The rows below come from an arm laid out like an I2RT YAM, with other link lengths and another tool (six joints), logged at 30 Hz.
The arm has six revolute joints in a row. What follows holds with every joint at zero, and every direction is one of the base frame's.
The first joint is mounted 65.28 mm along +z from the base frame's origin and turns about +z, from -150 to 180 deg.
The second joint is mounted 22.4 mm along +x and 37.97 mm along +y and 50.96 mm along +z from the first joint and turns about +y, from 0 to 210 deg.
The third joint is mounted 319.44 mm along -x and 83.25 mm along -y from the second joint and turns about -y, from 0 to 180 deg.
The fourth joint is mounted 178.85 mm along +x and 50.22 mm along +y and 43.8 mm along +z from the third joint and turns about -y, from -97 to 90 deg.
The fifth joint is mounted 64.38 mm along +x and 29.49 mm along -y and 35.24 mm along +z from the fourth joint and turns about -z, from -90 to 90 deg.
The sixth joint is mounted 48.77 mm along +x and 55.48 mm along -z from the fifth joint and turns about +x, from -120 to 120 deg.
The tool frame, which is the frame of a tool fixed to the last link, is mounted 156 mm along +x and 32 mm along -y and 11 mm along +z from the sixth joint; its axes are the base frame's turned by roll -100.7, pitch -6.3 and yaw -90 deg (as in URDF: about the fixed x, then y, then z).
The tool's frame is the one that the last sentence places.
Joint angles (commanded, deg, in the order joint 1, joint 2, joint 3, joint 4, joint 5, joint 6), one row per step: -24.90 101.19 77.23 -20.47 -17.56 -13.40; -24.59 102.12 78.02 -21.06 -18.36 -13.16; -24.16 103.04 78.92 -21.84 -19.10 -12.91; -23.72 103.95 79.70 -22.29 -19.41 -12.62; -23.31 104.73 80.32 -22.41 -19.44 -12.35; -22.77 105.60 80.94 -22.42 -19.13 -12.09; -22.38 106.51 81.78 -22.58 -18.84 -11.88; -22.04 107.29 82.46 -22.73 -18.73 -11.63; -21.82 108.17 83.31 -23.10 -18.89 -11.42; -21.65 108.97 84.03 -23.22 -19.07 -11.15; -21.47 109.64 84.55 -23.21 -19.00 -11.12
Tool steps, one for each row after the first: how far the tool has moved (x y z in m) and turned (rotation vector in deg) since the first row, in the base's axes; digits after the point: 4 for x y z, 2 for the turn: 0.0041 0.0039 -0.0036 1.00 0.43 0.72; 0.0082 0.0086 -0.0072 1.99 0.94 1.50; 0.0123 0.0117 -0.0106 2.65 1.39 1.95; 0.0164 0.0136 -0.0131 2.97 1.65 2.19; 0.0209 0.0152 -0.0163 3.06 2.00 2.33; 0.0254 0.0156 -0.0189 3.11 2.30 2.37; 0.0292 0.0166 -0.0214 3.31 2.58 2.46; 0.0329 0.0177 -0.0242 3.72 2.91 2.64; 0.0367 0.0183 -0.0265 4.11 3.06 2.75; 0.0399 0.0184 -0.0287 4.14 3.22 2.85
